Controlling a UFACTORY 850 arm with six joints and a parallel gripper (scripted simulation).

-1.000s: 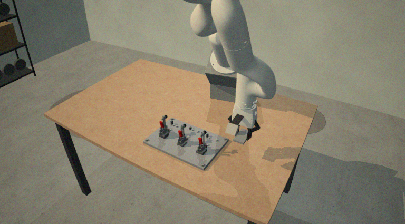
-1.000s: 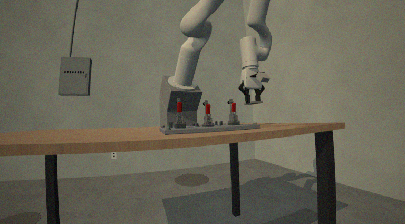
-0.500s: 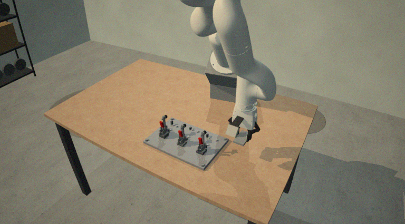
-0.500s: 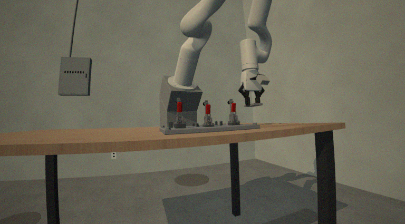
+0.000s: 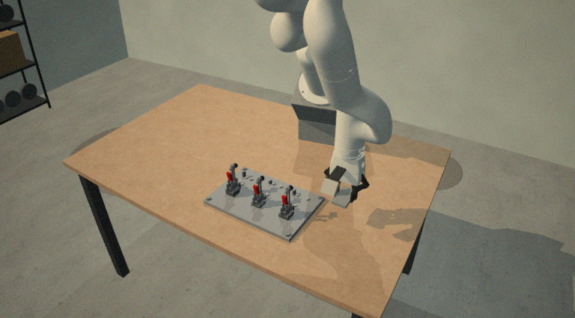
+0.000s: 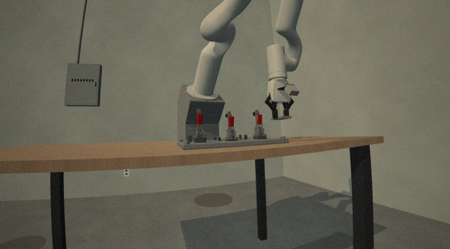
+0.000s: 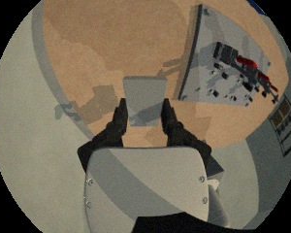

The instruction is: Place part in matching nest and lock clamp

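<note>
Now: hand 20 mm above the flat grey part. Also, from my hand: grey fixture plate 270 mm to the right, 100 mm below, 40 mm ahead.
</note>
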